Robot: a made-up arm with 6 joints.
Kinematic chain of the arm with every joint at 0, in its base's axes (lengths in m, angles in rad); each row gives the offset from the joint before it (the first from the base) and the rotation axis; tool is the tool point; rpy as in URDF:
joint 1: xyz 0 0 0.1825 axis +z
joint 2: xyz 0 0 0 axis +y
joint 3: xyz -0.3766 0 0.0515 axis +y
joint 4: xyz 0.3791 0 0.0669 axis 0.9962 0 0.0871
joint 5: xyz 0 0 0 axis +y
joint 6: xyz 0.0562 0 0.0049 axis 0.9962 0 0.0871
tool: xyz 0 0 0 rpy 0 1.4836 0
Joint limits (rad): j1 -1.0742..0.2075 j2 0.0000..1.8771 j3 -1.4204..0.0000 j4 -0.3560..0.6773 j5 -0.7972..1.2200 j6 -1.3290..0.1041
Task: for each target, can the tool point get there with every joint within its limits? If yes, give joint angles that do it. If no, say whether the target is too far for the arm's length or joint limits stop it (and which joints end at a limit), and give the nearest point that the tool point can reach.
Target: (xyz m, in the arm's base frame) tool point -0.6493 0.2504 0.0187
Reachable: no: joint limits stop it (at a limit: joint 2, joint 3, joint 5) | nearest point -0.3953 0.1525 0.6607 | short by 0.697 m
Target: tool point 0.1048 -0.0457 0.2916
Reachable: yes | joints -0.3662 0.5377 -0.1412 -0.1676 0.5772 -0.7692
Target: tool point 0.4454 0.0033 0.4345
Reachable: yes | joints 0.0121 1.5135 -0.9765 0.0637 -0.6212 -0.6638
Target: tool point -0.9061 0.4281 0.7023
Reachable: no: too far | nearest point -0.3831 0.1810 0.6607 | short by 0.580 m
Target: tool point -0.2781 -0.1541 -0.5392
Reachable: no: joint limits stop it (at a limit: joint 1, joint 2, joint 3, joint 4) | nearest point 0.0445 -0.1057 0.0892 | short by 0.708 m
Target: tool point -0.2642 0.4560 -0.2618
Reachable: no: joint limits stop it (at a limit: joint 1, joint 2, joint 3, joint 4) | nearest point 0.0664 0.0395 0.1122 | short by 0.650 m
